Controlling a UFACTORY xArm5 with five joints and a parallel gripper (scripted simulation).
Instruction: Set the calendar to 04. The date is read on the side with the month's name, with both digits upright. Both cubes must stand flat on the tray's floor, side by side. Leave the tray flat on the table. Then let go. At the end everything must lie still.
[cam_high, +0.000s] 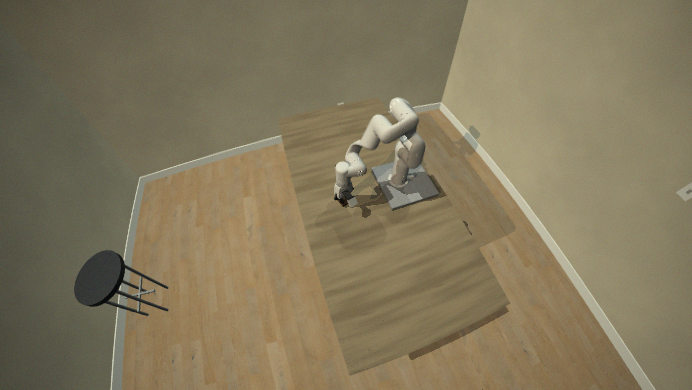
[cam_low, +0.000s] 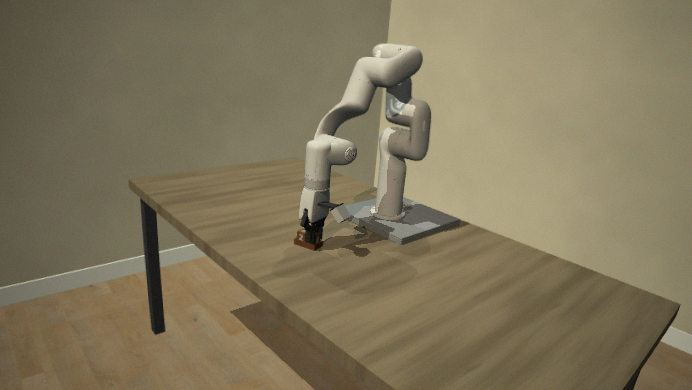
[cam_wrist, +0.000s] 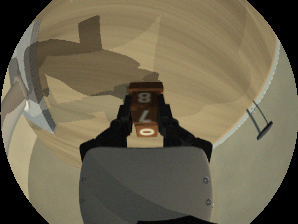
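Right now my hand is 10 mm short of the brown tray, 20 mm to the left of it and 30 mm above it.
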